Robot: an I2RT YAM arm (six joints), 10 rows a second.
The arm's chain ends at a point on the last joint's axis. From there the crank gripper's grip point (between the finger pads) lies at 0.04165 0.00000 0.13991 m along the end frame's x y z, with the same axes.
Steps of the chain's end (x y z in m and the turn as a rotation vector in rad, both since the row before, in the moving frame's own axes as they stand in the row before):
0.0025, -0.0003, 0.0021, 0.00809, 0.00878, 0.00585
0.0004, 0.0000, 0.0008, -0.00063, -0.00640, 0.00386
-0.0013, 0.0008, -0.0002, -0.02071, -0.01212, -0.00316
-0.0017, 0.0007, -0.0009, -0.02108, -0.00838, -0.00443
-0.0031, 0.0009, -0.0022, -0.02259, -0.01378, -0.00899
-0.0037, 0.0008, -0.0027, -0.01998, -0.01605, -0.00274
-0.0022, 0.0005, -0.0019, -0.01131, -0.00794, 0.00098
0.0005, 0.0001, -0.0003, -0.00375, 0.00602, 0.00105
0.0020, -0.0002, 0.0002, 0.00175, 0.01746, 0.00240
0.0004, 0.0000, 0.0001, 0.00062, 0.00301, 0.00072
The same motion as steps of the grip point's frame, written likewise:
0.0037, -0.0012, 0.0017, 0.00809, 0.00878, 0.00585
-0.0005, 0.0002, 0.0011, -0.00063, -0.00640, 0.00386
-0.0030, 0.0036, 0.0003, -0.02071, -0.01212, -0.00316
-0.0029, 0.0035, -0.0006, -0.02108, -0.00838, -0.00443
-0.0050, 0.0037, -0.0017, -0.02259, -0.01378, -0.00899
-0.0059, 0.0035, -0.0021, -0.01998, -0.01605, -0.00274
-0.0033, 0.0021, -0.0016, -0.01131, -0.00794, 0.00098
0.0013, 0.0007, -0.0006, -0.00375, 0.00602, 0.00105
0.0044, -0.0003, -0.0005, 0.00175, 0.01746, 0.00240
0.0008, -0.0001, 0.0000, 0.00062, 0.00301, 0.00072

